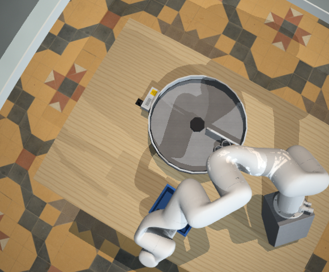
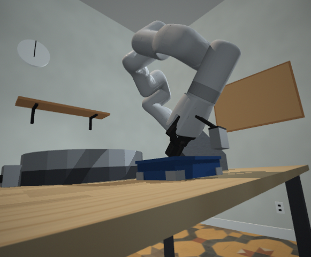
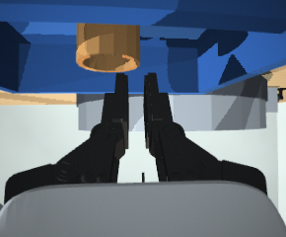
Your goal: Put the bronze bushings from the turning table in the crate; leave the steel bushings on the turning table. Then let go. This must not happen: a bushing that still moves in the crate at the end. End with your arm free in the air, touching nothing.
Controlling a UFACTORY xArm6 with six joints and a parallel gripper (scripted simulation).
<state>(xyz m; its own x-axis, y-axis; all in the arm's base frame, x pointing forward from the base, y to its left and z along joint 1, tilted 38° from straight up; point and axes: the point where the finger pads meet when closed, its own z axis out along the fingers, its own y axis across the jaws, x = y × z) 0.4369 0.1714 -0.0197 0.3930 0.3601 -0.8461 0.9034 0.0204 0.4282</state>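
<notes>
My gripper is now 5 cm above the blue crate and 2 cm past it. Also, from my hand: turning table (38 cm to the right, 2 cm below, 2 cm ahead).
</notes>
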